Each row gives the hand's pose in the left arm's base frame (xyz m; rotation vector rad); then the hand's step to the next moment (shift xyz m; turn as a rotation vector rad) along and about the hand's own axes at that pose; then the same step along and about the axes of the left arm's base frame.
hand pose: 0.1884 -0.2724 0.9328 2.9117 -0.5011 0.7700
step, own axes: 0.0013 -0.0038 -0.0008 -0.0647 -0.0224 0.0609
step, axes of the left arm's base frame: 0.0020 0.0033 0.0013 -0.0172 0.0297 -0.0850
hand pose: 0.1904 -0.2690 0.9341 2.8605 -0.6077 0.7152
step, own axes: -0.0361 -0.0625 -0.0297 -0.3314 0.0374 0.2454
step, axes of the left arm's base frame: -0.0159 0.0761 0.0071 -0.1789 0.0283 -0.3724
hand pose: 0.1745 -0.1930 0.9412 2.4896 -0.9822 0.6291
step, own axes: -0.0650 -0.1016 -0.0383 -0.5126 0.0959 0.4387
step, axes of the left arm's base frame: 0.0196 0.1230 -0.0225 -0.2882 -0.0117 -0.6174
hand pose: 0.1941 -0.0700 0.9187 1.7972 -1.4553 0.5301
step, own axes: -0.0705 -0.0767 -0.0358 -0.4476 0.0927 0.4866
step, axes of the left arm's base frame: 0.0592 0.0782 -0.0503 -0.2742 -0.0898 -0.6020
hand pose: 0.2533 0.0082 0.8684 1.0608 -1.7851 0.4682
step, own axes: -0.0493 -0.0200 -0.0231 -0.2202 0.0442 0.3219
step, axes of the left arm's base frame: 0.0365 0.0277 -0.0356 -0.1786 -0.1031 -0.3339
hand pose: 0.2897 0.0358 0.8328 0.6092 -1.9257 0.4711
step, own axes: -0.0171 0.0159 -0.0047 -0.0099 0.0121 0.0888
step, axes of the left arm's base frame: -0.0002 0.0188 -0.0146 -0.0672 -0.0390 -0.0457
